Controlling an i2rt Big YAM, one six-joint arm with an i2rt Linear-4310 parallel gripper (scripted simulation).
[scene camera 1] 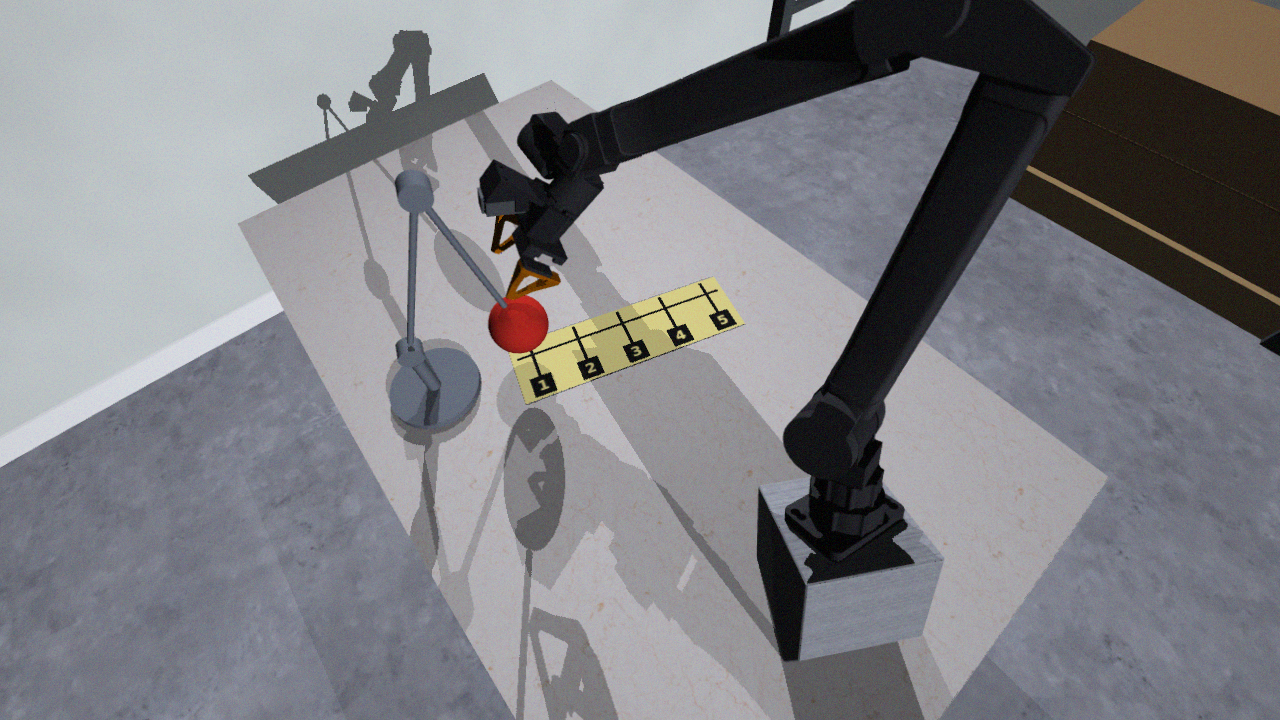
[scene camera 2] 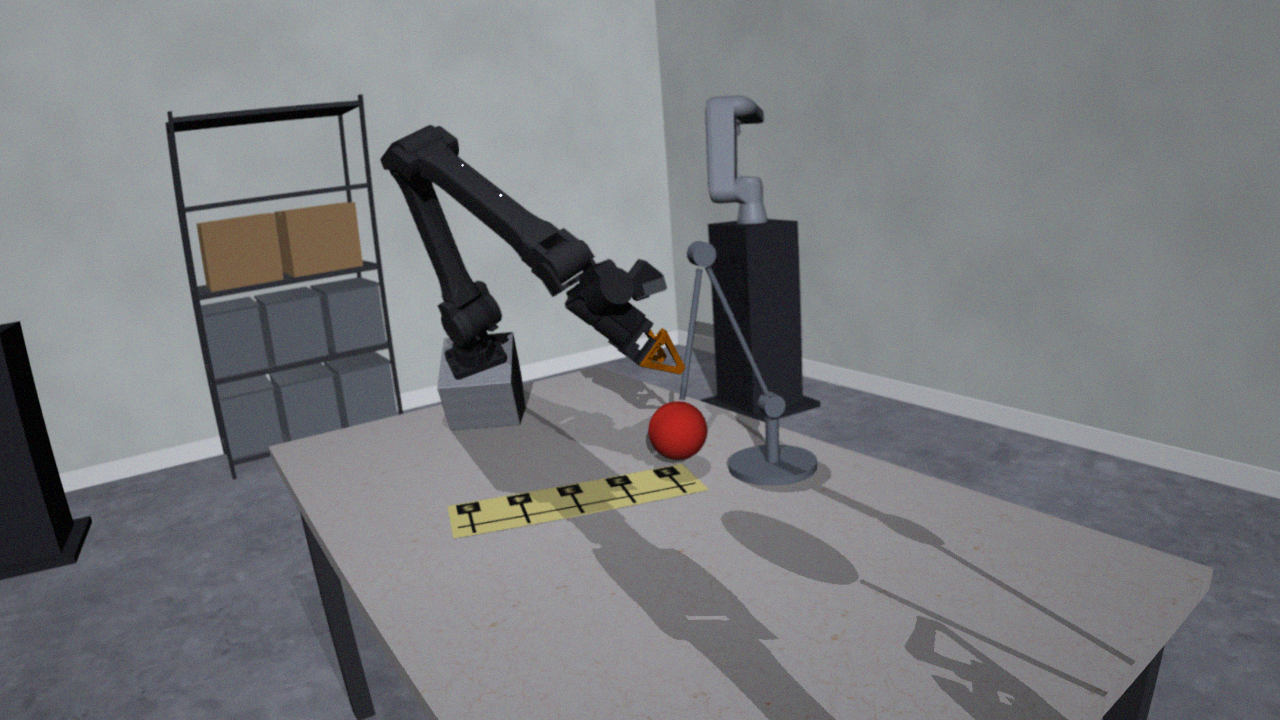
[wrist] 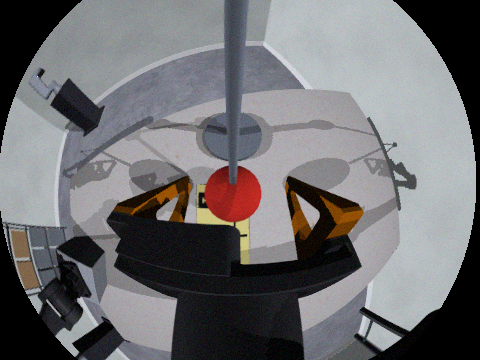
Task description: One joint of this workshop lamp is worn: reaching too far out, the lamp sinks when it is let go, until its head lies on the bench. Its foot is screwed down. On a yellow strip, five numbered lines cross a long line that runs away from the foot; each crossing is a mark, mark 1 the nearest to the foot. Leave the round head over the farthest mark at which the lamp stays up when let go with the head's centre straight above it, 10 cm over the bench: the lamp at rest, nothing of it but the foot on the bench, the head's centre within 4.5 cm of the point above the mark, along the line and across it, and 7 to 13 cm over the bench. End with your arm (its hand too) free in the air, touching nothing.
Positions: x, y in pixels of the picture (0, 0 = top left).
Labels:
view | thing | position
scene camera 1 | my gripper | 501, 274
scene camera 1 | grey lamp foot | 425, 397
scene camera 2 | my gripper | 673, 365
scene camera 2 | yellow strip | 506, 512
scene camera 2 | grey lamp foot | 781, 464
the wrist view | my gripper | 237, 181
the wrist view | yellow strip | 204, 215
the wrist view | grey lamp foot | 216, 133

